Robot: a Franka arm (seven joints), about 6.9 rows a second.
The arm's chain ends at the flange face. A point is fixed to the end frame.
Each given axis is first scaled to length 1.
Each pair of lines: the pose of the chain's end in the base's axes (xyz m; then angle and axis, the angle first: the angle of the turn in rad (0 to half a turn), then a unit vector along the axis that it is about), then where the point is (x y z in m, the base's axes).
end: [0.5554 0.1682 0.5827 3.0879 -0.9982 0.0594 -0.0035]
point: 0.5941 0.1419 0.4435
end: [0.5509 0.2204 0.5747 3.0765 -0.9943 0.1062 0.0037]
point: 0.5848 0.1925 0.4346
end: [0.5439 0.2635 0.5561 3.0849 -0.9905 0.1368 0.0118]
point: 0.5733 0.2327 0.4156
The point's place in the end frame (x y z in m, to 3 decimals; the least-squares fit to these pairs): 0.041 0.029 0.138
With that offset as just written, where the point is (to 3 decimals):
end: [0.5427 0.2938 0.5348 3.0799 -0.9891 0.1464 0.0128]
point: 0.571 0.263 0.394
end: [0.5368 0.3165 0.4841 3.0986 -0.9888 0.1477 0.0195]
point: 0.563 0.284 0.343
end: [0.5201 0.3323 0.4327 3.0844 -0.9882 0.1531 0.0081]
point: 0.549 0.300 0.292
